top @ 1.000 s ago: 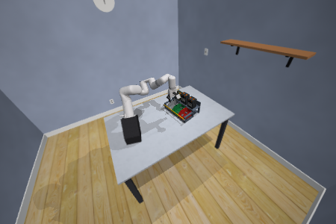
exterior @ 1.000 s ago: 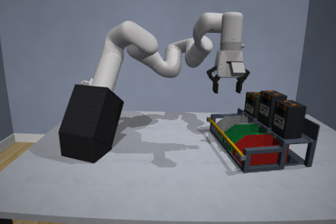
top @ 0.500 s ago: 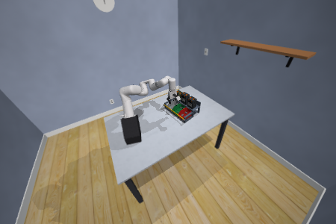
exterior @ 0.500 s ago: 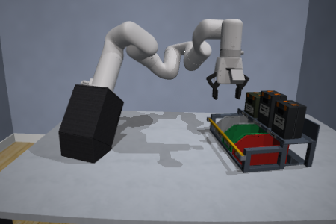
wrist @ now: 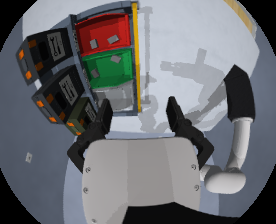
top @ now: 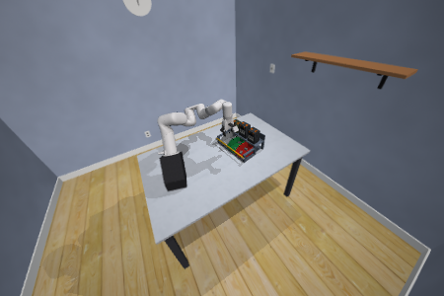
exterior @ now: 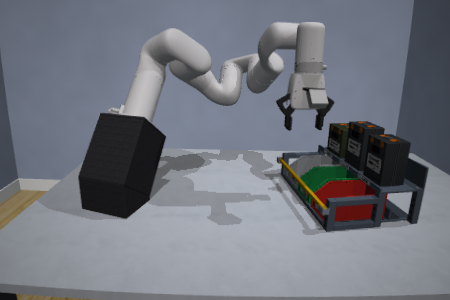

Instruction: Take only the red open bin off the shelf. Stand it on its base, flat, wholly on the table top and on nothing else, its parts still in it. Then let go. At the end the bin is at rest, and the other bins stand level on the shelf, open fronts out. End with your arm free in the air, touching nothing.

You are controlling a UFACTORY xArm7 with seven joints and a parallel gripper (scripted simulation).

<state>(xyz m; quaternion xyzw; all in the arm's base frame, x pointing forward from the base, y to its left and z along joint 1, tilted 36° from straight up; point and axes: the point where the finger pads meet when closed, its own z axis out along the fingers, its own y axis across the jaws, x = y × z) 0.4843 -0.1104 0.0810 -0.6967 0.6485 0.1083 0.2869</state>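
My gripper is now 17 cm above the yellow bar. From my hand the other things lie so: green bin (19 cm below, 10 cm ahead, 1 cm to the left); then red open bin (19 cm below, 12 cm ahead, 10 cm to the right); then grey bin (19 cm below, 13 cm to the left, 9 cm ahead).
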